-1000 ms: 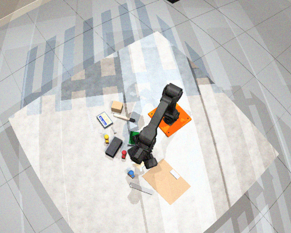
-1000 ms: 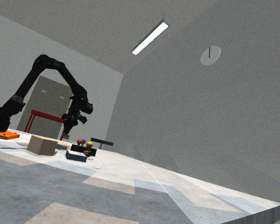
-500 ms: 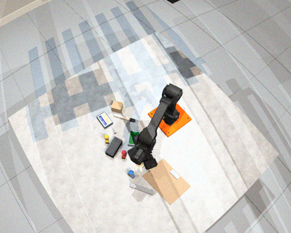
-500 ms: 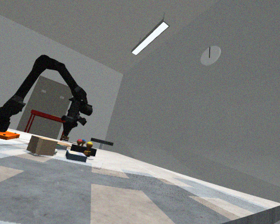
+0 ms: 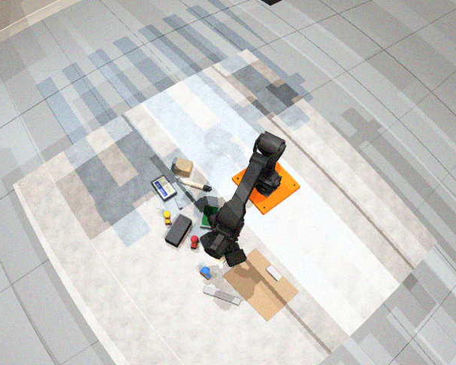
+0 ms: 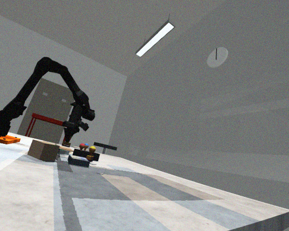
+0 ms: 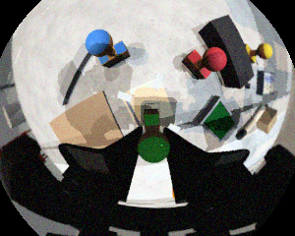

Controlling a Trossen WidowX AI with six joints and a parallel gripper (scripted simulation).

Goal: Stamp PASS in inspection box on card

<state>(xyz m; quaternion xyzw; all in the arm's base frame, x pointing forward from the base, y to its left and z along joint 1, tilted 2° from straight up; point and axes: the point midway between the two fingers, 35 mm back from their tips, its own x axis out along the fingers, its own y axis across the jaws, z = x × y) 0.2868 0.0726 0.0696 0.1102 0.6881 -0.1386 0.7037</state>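
Right now my gripper tip is 5 cm above the cream card and 1 cm short of it. The rest, counted from my gripper tip: blue stamp (11 cm ahead, 3 cm below, 2 cm to the left); red stamp (9 cm to the right, 6 cm ahead, 3 cm below); green-knobbed stamp (right at my gripper tip).
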